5 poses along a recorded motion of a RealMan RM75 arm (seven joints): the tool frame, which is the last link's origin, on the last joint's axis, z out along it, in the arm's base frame.
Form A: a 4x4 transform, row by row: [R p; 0 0 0 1], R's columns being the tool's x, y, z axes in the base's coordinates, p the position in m. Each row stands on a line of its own.
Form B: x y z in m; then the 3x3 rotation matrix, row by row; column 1 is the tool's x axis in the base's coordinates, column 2 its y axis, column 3 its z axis. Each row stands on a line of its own. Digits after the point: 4 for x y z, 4 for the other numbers.
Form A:
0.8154 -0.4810 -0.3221 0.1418
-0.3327 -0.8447 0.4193 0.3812
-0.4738 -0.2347 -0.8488 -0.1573
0 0 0 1
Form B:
0.1418 0.3812 -0.1573
0.8154 -0.4810 -0.3221
-0.3327 -0.8447 0.4193
-0.4738 -0.2347 -0.8488

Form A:
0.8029 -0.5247 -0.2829 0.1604
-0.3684 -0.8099 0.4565 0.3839
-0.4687 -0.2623 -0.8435 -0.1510
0 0 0 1
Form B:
0.1604 0.3839 -0.1510
0.8029 -0.5247 -0.2829
-0.3684 -0.8099 0.4565
-0.4687 -0.2623 -0.8435

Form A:
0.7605 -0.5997 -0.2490 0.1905
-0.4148 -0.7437 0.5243 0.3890
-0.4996 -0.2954 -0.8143 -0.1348
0 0 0 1
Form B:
0.1905 0.3890 -0.1348
0.7605 -0.5997 -0.2490
-0.4148 -0.7437 0.5243
-0.4996 -0.2954 -0.8143

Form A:
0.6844 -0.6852 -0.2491 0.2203
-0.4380 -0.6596 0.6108 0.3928
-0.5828 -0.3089 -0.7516 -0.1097
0 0 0 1
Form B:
0.2203 0.3928 -0.1097
0.6844 -0.6852 -0.2491
-0.4380 -0.6596 0.6108
-0.5828 -0.3089 -0.7516

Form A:
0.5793 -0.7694 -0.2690 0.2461
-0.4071 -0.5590 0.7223 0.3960
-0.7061 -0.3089 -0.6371 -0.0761
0 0 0 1
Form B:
0.2461 0.3960 -0.0761
0.5793 -0.7694 -0.2690
-0.4071 -0.5590 0.7223
-0.7061 -0.3089 -0.6371

